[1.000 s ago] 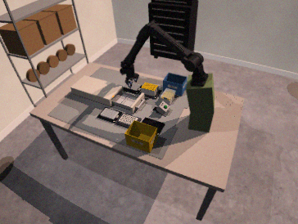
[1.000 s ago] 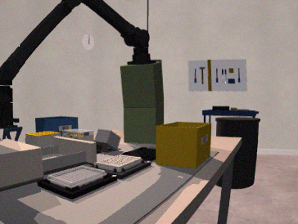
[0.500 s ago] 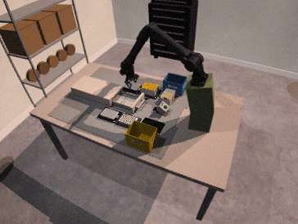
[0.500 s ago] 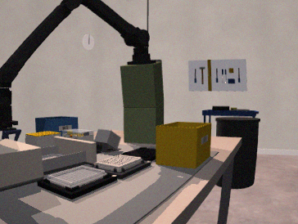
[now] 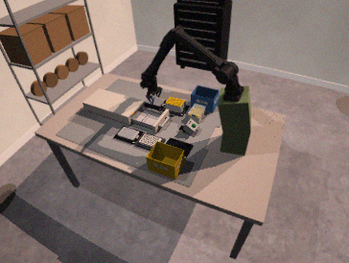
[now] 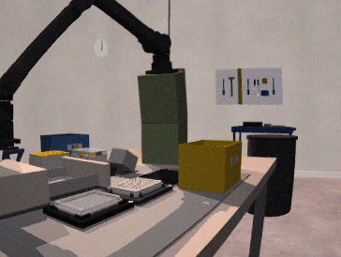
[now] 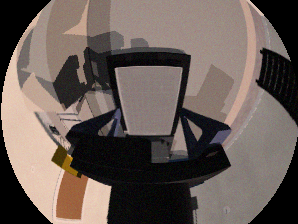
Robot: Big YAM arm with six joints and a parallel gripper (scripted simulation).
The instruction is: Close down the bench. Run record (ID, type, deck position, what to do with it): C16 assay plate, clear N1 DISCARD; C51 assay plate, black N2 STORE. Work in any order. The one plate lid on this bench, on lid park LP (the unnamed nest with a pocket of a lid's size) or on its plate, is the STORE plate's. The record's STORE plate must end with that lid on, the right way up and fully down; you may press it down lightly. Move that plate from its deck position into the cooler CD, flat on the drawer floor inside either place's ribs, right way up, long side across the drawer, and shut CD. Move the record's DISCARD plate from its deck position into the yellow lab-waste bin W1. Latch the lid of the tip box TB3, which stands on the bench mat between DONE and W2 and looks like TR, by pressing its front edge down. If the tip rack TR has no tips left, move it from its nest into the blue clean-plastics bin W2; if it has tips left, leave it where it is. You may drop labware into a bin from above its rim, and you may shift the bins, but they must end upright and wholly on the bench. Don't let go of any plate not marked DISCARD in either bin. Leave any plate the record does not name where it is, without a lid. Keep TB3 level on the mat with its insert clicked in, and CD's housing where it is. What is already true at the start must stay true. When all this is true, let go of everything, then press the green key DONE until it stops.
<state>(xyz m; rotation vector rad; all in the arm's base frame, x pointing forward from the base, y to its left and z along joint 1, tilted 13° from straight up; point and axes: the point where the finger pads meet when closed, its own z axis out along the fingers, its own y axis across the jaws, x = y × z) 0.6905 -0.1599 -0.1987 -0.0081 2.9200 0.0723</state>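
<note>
The black plate lies 20 mm below my hand. Round my hand: black nest N2 (30 mm below); yellow-topped tip rack TR (180 mm behind, 10 mm to the right, 10 mm above); clear plate lid (10 mm below).
</note>
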